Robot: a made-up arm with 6 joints.
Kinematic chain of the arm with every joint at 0, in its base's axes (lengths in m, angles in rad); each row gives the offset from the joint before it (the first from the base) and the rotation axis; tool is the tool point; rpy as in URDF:
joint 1: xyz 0 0 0.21 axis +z
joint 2: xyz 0 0 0 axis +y
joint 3: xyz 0.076 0 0.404 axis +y
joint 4: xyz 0.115 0 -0.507 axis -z
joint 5: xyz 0 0 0 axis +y
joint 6: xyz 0.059 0 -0.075 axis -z
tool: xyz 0 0 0 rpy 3.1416 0 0
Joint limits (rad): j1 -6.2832..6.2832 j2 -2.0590..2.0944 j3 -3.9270..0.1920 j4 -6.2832..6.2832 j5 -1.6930..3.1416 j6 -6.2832..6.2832
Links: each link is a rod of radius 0.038 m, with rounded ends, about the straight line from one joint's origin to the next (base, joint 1, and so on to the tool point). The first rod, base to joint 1, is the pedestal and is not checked.
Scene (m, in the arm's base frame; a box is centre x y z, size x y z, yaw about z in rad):
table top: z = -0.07
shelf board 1: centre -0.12 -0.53 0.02 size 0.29 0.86 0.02 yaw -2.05
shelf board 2: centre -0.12 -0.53 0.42 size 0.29 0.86 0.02 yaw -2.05
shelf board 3: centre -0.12 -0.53 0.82 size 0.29 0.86 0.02 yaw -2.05
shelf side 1: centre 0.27 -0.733 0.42 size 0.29 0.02 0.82 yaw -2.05
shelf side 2: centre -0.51 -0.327 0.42 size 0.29 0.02 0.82 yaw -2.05
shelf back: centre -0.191 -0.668 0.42 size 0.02 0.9 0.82 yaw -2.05
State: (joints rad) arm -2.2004 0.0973 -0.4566 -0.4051 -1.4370 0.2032
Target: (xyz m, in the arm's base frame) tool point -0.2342 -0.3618 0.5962
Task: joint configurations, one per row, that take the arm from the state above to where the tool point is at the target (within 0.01 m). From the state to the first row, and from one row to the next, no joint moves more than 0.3 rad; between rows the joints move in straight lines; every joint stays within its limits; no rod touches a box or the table.
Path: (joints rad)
1: -2.2601 -0.1148 -0.2028 -0.4071 -1.5650 0.2032
2: -2.3198 -0.3268 0.0510 -0.4091 -1.6930 0.2032
3: -2.3136 -0.5325 -0.2347 -0.3957 -1.6610 0.2032
4: -2.3074 -0.7381 -0.5204 -0.3823 -1.6290 0.2032
5: -2.2616 -0.5400 -0.6574 -0.3841 -1.5473 0.2032
6: -2.2159 -0.3418 -0.7944 -0.3858 -1.4656 0.2032

